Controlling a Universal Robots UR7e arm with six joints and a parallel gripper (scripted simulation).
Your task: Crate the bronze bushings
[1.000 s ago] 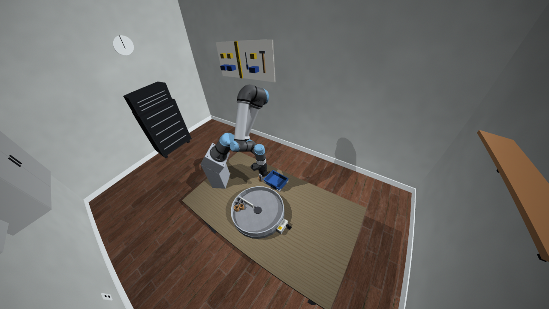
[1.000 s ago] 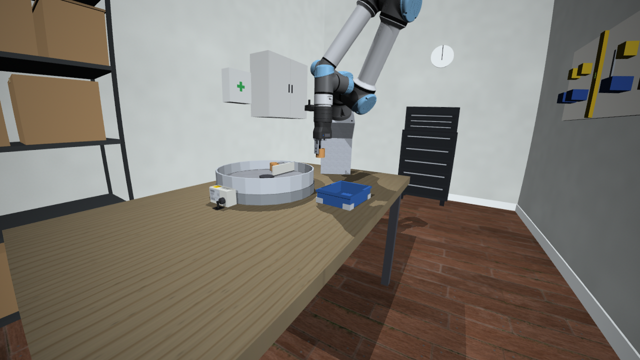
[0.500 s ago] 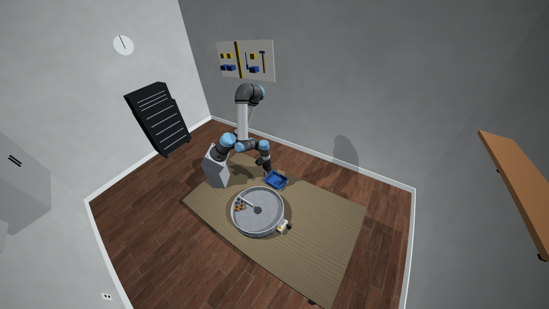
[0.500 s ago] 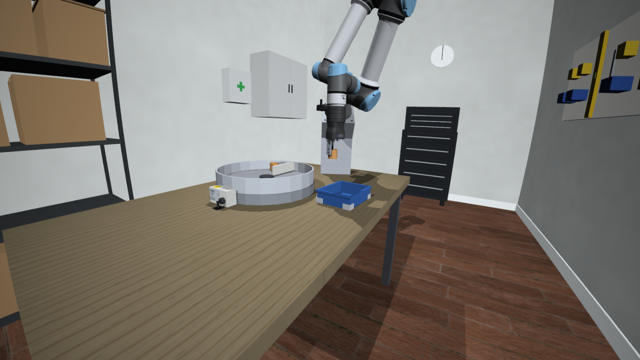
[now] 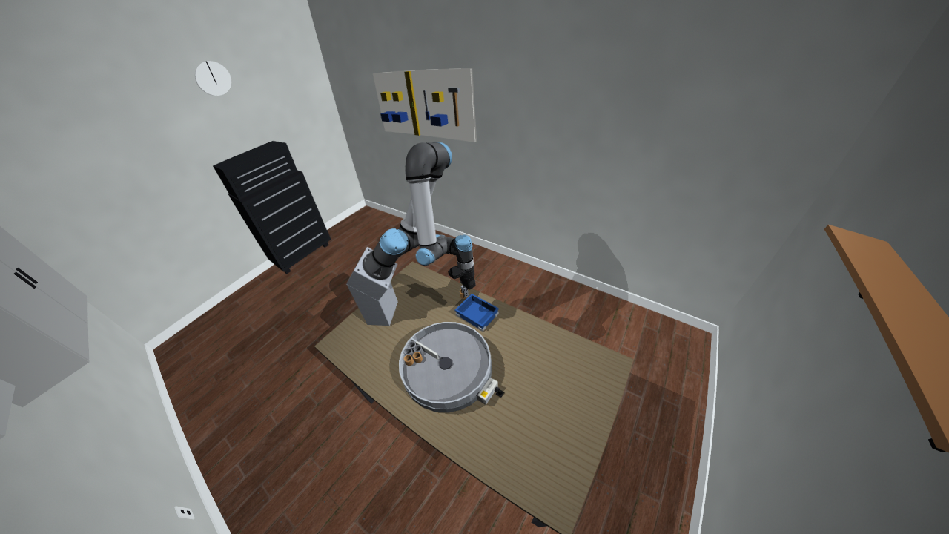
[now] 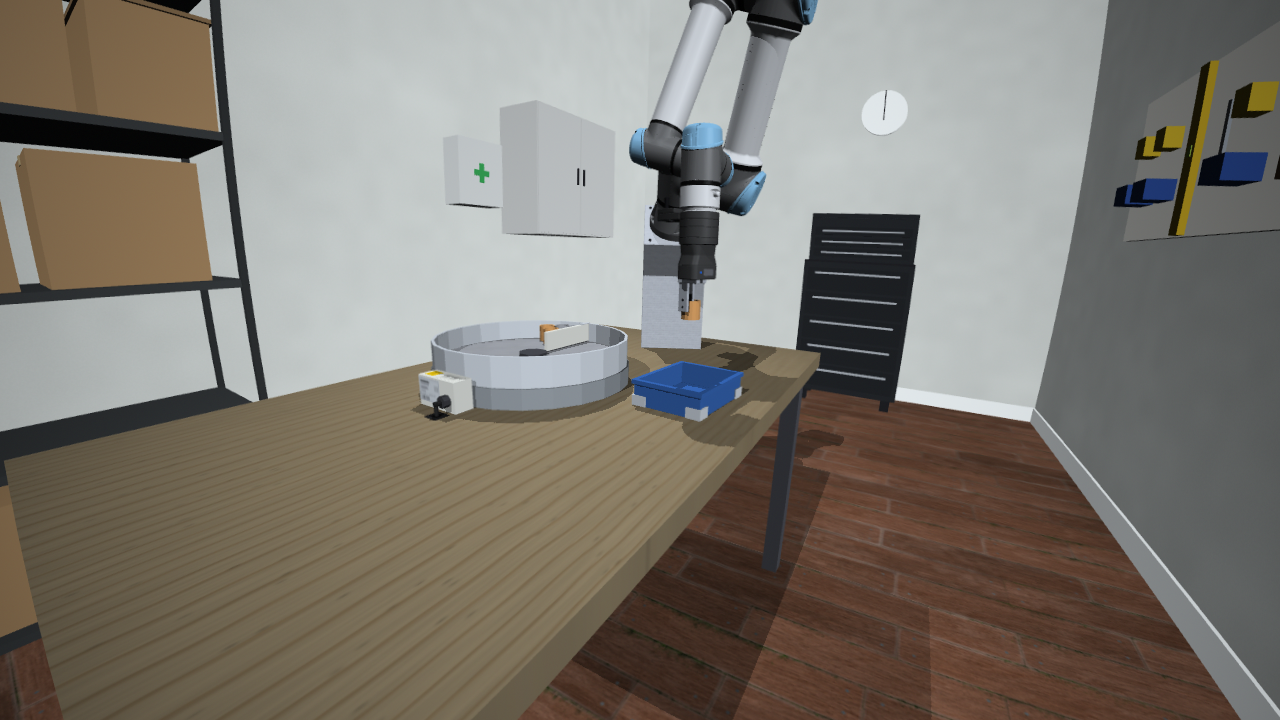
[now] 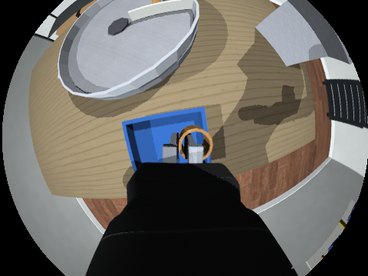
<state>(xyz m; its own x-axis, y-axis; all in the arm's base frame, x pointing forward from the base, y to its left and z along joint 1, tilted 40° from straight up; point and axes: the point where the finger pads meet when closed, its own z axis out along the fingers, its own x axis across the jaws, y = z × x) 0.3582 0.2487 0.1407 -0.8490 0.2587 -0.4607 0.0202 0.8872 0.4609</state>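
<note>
Right now my hand is 160 mm above the blue crate, 40 mm to the right of it and 30 mm short of it. From my hand the other things lie so: round grey turning table (290 mm to the right, 170 mm ahead, 130 mm below).
</note>
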